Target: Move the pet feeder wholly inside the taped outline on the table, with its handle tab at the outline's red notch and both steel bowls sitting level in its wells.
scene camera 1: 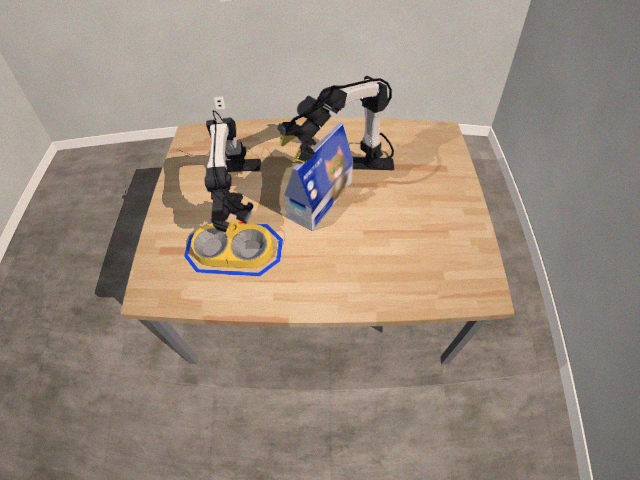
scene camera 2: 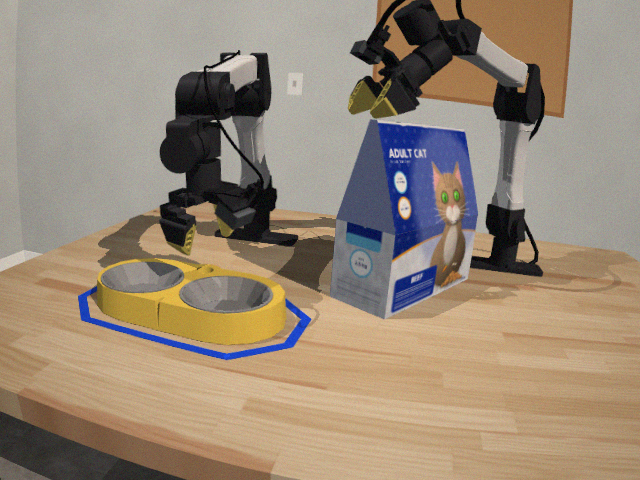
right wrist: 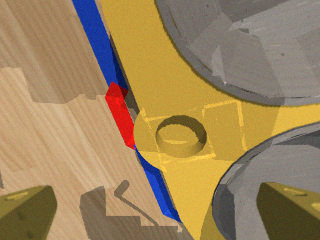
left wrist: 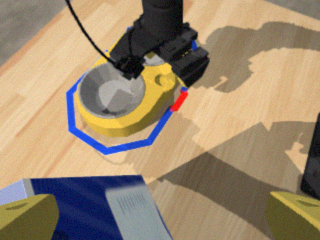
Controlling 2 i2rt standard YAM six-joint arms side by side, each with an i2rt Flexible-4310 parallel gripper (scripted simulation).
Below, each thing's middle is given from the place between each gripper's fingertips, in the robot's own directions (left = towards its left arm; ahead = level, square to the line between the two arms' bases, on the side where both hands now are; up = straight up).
The yellow pet feeder (scene camera 2: pixel 164 310) lies 8 cm below my right hand (scene camera 2: pixel 206 245) and 7 cm ahead of it. The rest, counted from my right hand: blue taped outline (scene camera 2: pixel 83 304) (9 cm below, 7 cm ahead).
The yellow pet feeder is 31 cm below my left hand (scene camera 2: pixel 360 113), 23 cm to the right of it and 17 cm ahead of it. Round my left hand: blue taped outline (32 cm below, 23 cm to the right, 18 cm ahead).
